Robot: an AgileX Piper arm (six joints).
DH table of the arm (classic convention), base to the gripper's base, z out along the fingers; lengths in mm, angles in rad. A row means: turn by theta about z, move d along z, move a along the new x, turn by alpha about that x. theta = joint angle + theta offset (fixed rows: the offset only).
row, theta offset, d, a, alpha
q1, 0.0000, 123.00, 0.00, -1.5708
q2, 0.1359, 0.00, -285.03, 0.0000
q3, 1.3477, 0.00, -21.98, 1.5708
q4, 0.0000, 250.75, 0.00, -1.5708
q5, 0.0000, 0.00, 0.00, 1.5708
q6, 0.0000, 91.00, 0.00, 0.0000
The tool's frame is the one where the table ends.
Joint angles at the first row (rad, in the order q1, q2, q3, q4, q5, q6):
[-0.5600 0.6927 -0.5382 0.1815 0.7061 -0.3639]
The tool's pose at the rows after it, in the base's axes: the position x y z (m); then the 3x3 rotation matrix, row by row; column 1 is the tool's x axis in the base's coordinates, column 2 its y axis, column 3 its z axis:
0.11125 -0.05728 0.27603; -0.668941 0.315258 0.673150; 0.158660 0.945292 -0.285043; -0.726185 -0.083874 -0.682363
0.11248 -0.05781 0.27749; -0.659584 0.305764 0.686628; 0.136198 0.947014 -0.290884; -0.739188 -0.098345 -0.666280
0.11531 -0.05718 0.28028; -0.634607 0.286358 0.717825; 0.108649 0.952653 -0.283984; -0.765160 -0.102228 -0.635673
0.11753 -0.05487 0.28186; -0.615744 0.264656 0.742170; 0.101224 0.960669 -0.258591; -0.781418 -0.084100 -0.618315
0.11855 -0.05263 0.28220; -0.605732 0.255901 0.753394; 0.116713 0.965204 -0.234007; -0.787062 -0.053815 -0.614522
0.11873 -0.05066 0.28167; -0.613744 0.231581 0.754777; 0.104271 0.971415 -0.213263; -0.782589 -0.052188 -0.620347
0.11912 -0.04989 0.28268; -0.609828 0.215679 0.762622; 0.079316 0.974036 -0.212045; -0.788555 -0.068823 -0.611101
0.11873 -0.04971 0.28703; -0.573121 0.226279 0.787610; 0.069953 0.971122 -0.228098; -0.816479 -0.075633 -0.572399
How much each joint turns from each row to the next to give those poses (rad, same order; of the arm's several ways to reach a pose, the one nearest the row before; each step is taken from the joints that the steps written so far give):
[0.0000 0.0000 0.0000 0.0000 -0.0079 0.0000]
[0.0001 0.0000 0.0000 0.0083 -0.0212 -0.0236]
[-0.0001 0.0000 0.0000 0.0469 -0.0336 -0.0532]
[0.0001 0.0000 0.0000 0.0636 -0.0100 -0.0515]
[0.0000 0.0000 0.0000 0.0446 0.0064 -0.0179]
[0.0017 0.0000 0.0000 0.0228 0.0150 -0.0314]
[0.0066 -0.0029 0.0000 0.0047 -0.0086 -0.0220]
[0.0000 -0.0145 0.0000 0.0171 -0.0332 -0.0097]

